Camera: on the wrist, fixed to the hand. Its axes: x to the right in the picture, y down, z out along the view.
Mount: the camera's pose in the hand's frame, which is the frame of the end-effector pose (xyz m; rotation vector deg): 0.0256 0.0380 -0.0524 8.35 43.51 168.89
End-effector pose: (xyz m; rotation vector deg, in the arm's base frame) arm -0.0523 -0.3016 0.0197 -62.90 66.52 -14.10
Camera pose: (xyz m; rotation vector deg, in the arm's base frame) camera -0.0980 -0.3294 -0.0249 95.04 117.34 90.82
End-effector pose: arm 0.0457 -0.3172 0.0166 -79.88 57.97 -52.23
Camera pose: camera 0.0021 -0.3588 -0.0183 76.79 107.34 53.65
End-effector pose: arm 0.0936 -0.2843 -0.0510 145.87 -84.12 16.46
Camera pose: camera 0.0694 -0.3108 0.0086 81.98 147.77 -59.65
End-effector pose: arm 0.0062 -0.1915 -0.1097 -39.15 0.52 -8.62
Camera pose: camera 0.0336 -0.1990 -0.1732 8.62 92.20 136.60
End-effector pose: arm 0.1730 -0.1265 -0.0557 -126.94 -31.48 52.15
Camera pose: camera 0.2333 -0.1596 -0.0666 49.59 -143.71 -21.96
